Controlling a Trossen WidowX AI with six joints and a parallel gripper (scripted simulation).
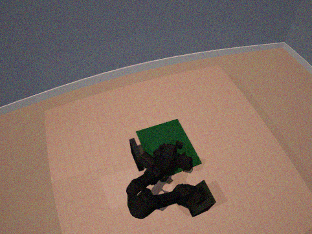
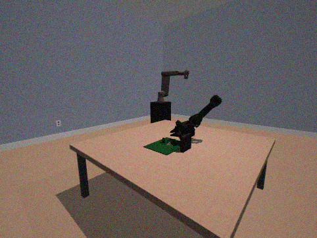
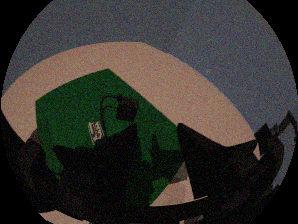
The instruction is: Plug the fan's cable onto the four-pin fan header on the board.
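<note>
Right now my gripper tip is 60 mm short of the black plug, 50 mm above it and 30 mm to the left of it. From my gripper tip the other things lie so: dark fan 190 mm to the left, 80 mm ahead, 10 mm below; green circuit board 90 mm below, 80 mm ahead, 20 mm to the left; pale fan header 70 mm below, 70 mm ahead, 30 mm to the left.
</note>
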